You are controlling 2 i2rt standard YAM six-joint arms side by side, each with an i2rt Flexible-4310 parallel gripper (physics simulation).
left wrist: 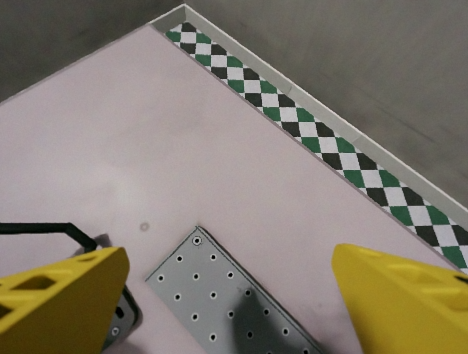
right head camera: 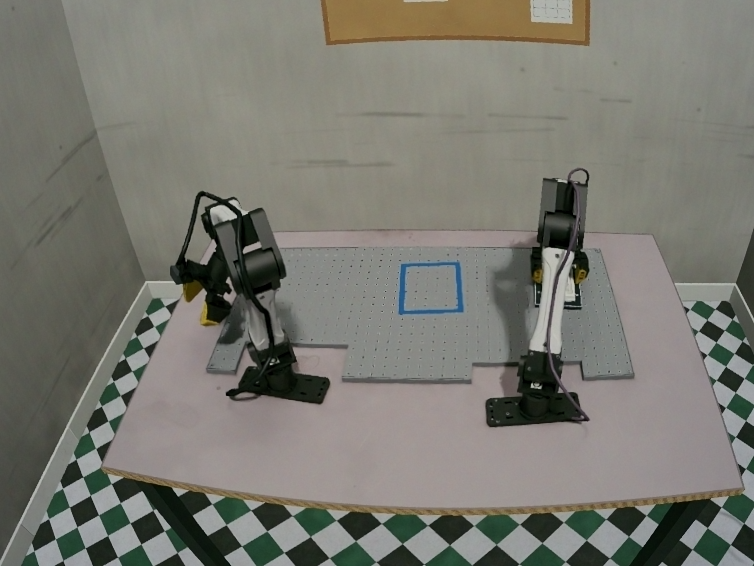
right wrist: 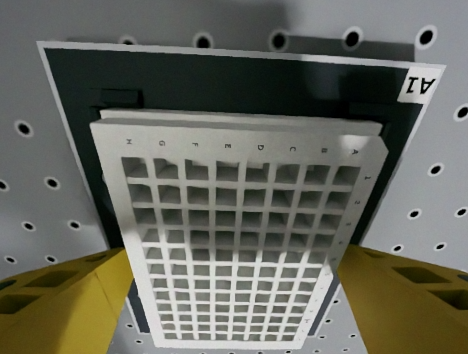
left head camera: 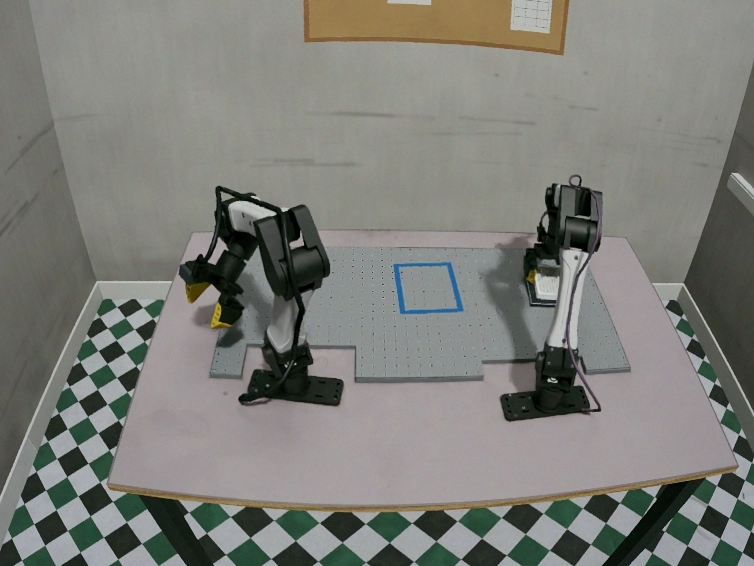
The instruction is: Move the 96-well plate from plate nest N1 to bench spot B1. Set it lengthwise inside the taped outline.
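Places are measured from the left arm's base along level axes (x ahead, y right, z down), in millimetres.
Pixels of known places: left gripper, fingertip midpoint: (left wrist: 231, 254) (right head camera: 194, 313) (left head camera: 201, 315); right gripper, fingertip midpoint: (right wrist: 234, 256) (left head camera: 548, 282); left arm's base, origin of the base link: (right head camera: 283, 386) (left head camera: 295, 388); right arm's base, origin of the base link: (right head camera: 534, 411) (left head camera: 545, 404).
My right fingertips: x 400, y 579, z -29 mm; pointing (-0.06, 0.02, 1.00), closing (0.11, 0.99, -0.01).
For each thing: its top centre in the pictures, then the offset to it from my right fingertips. "pt": a spot on its surface instead. Level surfaces: height alone.
- white 96-well plate, middle of its top: (right wrist: 234, 279) (right head camera: 558, 279) (left head camera: 549, 279) dx -2, dy +0, dz -10 mm
- dark nest, middle of its top: (right wrist: 233, 259) (right head camera: 557, 282) (left head camera: 548, 282) dx -2, dy +0, dz -1 mm
- blue taped outline, surface spot: (right head camera: 431, 311) (left head camera: 432, 311) pt dx -128, dy -304, dz +16 mm
- grey pegboard, its level: dz +16 mm
- pink table, its level: dz +29 mm
- label reading A1, surface spot: (right wrist: 420, 86) pt dx +75, dy +52, dz +4 mm
The white 96-well plate (left head camera: 546, 287) (right head camera: 570, 292) (right wrist: 240, 230) sits in the dark nest (left head camera: 540, 303) (right wrist: 225, 80) at the right of the pegboard. Its long sides run front to back. My right gripper (left head camera: 549, 275) (right head camera: 559, 274) (right wrist: 234, 256) is open, with one finger beside each long side of the plate; the finger gaps look small in the right wrist view. The arm hides part of the plate in both head views. The blue taped outline (left head camera: 431, 311) (right head camera: 431, 311) lies bare near the pegboard's middle. My left gripper (left head camera: 205, 309) (right head camera: 198, 305) (left wrist: 231, 254) is open and empty above the table's left side.
The grey pegboard (left head camera: 365, 328) (right head camera: 365, 328) (left wrist: 205, 285) lies flat on the pink table (left head camera: 389, 444) (right head camera: 389, 444). The outline lies between the two arms, left of the nest. The wall stands behind the table. A label reading A1 (right wrist: 420, 86) marks a nest corner.
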